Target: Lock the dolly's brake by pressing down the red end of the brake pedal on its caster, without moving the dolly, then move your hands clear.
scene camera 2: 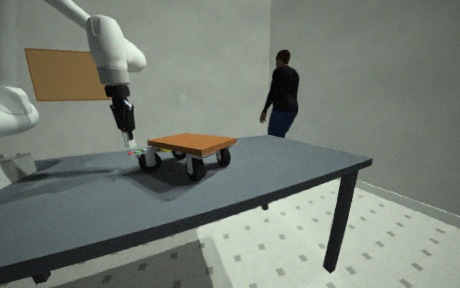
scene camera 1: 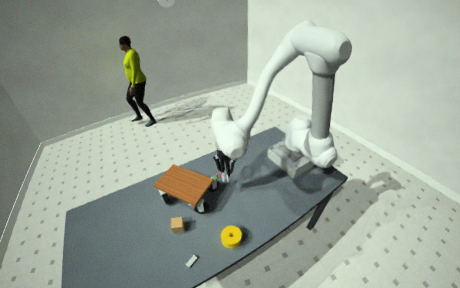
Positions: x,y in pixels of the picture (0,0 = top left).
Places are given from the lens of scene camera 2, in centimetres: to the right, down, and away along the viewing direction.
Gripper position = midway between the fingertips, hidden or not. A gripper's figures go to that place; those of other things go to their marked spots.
my gripper (scene camera 2: 131,146): -41, 1, 58
dolly (scene camera 2: 187,145): -14, 0, 47
